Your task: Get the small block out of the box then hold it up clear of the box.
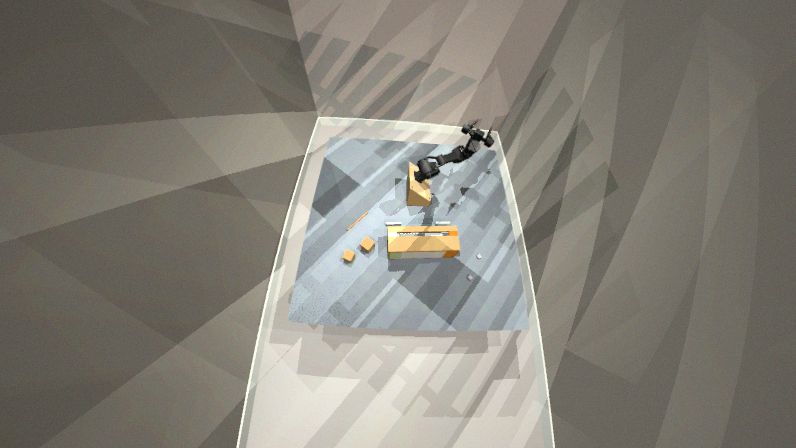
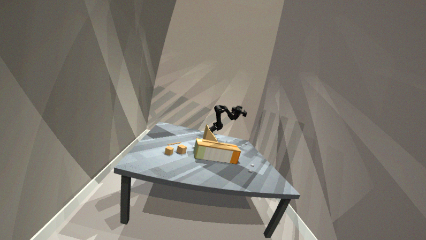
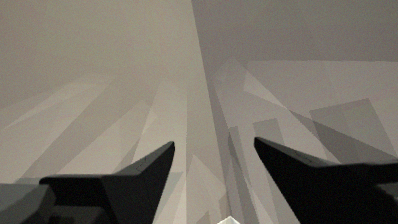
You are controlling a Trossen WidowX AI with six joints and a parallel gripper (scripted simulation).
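My gripper tip is now 510 mm short of the long orange box, 380 mm above it and 330 mm to the left of it. From my gripper tip the other things lie so: thin orange stick: 700 mm to the right, 440 mm below, 390 mm ahead.
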